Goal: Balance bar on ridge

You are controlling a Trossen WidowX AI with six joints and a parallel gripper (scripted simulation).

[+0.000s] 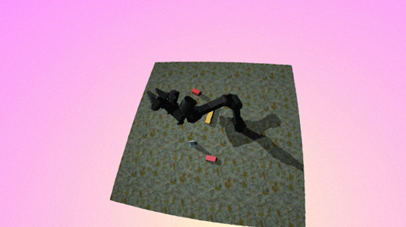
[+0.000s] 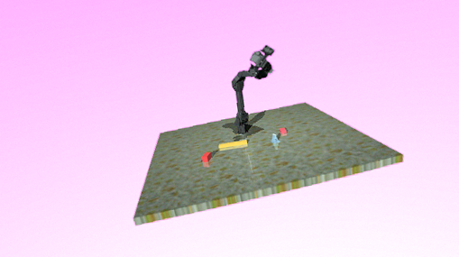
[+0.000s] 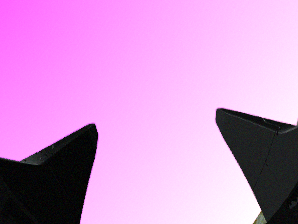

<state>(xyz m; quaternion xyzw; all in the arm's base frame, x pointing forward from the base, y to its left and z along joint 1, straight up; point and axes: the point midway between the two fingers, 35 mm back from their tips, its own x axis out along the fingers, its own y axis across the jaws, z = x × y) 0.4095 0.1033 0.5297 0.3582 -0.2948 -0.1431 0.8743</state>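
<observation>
The yellow bar lies 54 cm below my gripper tip, 21 cm behind it and 19 cm to the right of it.
</observation>
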